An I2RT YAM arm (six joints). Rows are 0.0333 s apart.
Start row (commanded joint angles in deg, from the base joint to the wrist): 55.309 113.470 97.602 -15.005 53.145 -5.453
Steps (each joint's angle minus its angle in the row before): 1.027 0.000 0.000 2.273 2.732 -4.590; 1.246 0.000 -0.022 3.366 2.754 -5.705; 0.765 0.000 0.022 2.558 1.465 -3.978; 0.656 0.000 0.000 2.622 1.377 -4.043; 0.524 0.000 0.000 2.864 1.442 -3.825; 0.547 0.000 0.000 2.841 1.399 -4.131; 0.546 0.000 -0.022 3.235 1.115 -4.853; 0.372 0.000 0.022 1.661 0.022 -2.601; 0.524 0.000 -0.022 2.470 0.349 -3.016; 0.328 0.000 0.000 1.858 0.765 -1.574; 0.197 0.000 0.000 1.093 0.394 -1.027; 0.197 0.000 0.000 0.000 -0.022 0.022; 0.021 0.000 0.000 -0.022 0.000 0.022; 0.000 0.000 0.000 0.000 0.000 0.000; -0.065 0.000 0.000 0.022 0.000 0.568; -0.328 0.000 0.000 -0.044 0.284 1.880; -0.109 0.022 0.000 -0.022 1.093 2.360
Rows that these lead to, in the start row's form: 56.336 113.470 97.602 -12.732 55.877 -10.043; 57.582 113.470 97.580 -9.366 58.631 -15.748; 58.347 113.470 97.602 -6.808 60.096 -19.726; 59.003 113.470 97.602 -4.186 61.473 -23.769; 59.527 113.470 97.602 -1.322 62.915 -27.594; 60.074 113.470 97.602 1.519 64.314 -31.725; 60.620 113.470 97.580 4.754 65.429 -36.578; 60.992 113.470 97.602 6.415 65.451 -39.179; 61.516 113.470 97.580 8.885 65.800 -42.195; 61.844 113.470 97.580 10.743 66.565 -43.769; 62.041 113.470 97.580 11.836 66.959 -44.796; 62.238 113.470 97.580 11.836 66.937 -44.774; 62.259 113.470 97.580 11.814 66.937 -44.752; 62.259 113.470 97.580 11.814 66.937 -44.752; 62.194 113.470 97.580 11.836 66.937 -44.184; 61.866 113.470 97.580 11.792 67.221 -42.304; 61.757 113.492 97.580 11.770 68.314 -39.944
